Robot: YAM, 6 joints.
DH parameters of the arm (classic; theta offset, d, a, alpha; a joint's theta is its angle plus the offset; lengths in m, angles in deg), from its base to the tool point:
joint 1: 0 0.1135 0.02 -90
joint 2: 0 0 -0.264 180
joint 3: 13.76 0 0.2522 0
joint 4: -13.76 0 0.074 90
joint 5: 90 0 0 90
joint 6: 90 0.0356 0 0
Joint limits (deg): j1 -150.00..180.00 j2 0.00..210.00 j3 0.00..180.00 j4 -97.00..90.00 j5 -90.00..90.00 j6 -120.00..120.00
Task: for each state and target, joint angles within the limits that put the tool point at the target. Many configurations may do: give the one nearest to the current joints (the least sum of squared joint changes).
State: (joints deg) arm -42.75 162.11 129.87 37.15 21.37 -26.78
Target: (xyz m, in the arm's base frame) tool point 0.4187 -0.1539 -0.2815
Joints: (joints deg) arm -18.74 198.80 119.38 31.37 18.37 -26.78
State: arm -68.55 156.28 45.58 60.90 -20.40 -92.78
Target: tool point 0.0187 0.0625 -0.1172
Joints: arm -90.68 204.41 21.92 46.13 -30.29 -92.78
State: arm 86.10 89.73 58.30 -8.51 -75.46 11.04
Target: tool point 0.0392 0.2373 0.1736
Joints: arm 72.33 81.67 37.05 -16.39 -76.94 11.04
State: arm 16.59 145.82 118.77 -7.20 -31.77 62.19
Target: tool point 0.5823 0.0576 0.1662
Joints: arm 3.89 147.60 124.55 -4.27 -30.27 62.19
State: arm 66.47 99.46 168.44 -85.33 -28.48 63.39
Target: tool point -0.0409 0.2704 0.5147
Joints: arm 94.81 104.68 153.49 -97.00 -30.54 63.39
